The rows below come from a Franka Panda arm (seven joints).
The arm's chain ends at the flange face. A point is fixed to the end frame.
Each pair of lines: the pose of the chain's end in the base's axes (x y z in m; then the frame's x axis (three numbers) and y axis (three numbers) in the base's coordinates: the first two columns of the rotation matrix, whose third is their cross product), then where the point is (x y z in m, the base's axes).
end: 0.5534 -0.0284 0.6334 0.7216 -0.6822 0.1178 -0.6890 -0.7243 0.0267
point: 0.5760 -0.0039 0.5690
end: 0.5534 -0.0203 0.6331 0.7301 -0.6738 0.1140 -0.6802 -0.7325 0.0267
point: 0.5755 0.0046 0.5687
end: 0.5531 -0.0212 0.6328 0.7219 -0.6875 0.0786 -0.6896 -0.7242 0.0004
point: 0.5750 0.0062 0.5694
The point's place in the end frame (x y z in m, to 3 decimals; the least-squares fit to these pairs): -0.008 -0.035 0.063
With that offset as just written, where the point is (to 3 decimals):
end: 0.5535 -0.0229 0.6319 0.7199 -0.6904 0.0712 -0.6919 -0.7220 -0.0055
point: 0.575 0.005 0.569
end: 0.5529 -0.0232 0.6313 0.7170 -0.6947 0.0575 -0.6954 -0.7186 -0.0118
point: 0.575 0.006 0.568
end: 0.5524 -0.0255 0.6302 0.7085 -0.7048 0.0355 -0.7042 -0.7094 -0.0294
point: 0.574 0.005 0.568
